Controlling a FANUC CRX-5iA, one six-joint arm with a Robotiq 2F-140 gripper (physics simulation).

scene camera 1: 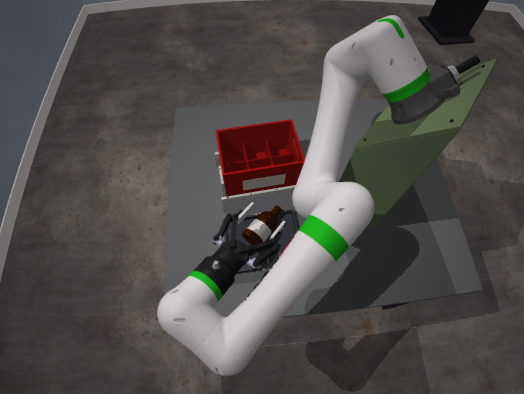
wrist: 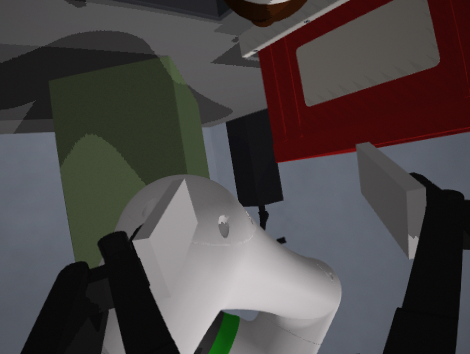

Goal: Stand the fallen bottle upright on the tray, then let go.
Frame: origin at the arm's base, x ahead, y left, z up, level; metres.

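Where they show: gripper, fingertip midpoint: (scene camera 1: pixel 267 215) (wrist: pixel 273 185); arm's base, link origin: (scene camera 1: pixel 418 107).
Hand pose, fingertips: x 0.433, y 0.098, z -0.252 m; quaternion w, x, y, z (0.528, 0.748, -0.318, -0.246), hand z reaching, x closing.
Observation:
Things, the pixels of their top centre, and the offset from my fingertips. "*": a spot on its surface instead.
- brown bottle, top centre: (wrist: pixel 275 11) (scene camera 1: pixel 265 219) 0.114 m down, 0.004 m back, 0.032 m right
- dark tray, top centre: (scene camera 1: pixel 262 239) 0.167 m down, 0.016 m ahead, 0.016 m left
- red crate, top centre: (wrist: pixel 412 140) (scene camera 1: pixel 259 145) 0.017 m down, 0.039 m back, 0.259 m right
- pale base, surface spot: (wrist: pixel 300 27) * 0.164 m down, 0.096 m back, 0.163 m right
The brown bottle (scene camera 1: pixel 259 231) (wrist: pixel 265 18) with a white label lies on its side over the dark tray (scene camera 1: pixel 245 271) (wrist: pixel 175 7), its neck towards the upper right in the scene view. My gripper (scene camera 1: pixel 261 221) (wrist: pixel 273 185) is open and empty. In the scene view its two pale pads appear on either side of the bottle. In the wrist view the bottle shows at the top edge, outside the gap between the pads. The gripper and arm hide part of the tray, and the bottle's contact with the tray is unclear.
A red crate (scene camera 1: pixel 234 186) (wrist: pixel 280 110) with compartments stands behind the tray, on a pale base (scene camera 1: pixel 260 194) (wrist: pixel 300 27). The green pedestal (scene camera 1: pixel 400 165) (wrist: pixel 120 110) is at the right. A black stand (scene camera 1: pixel 450 22) (wrist: pixel 255 160) is farther back. My forearm passes over the tray's right side.

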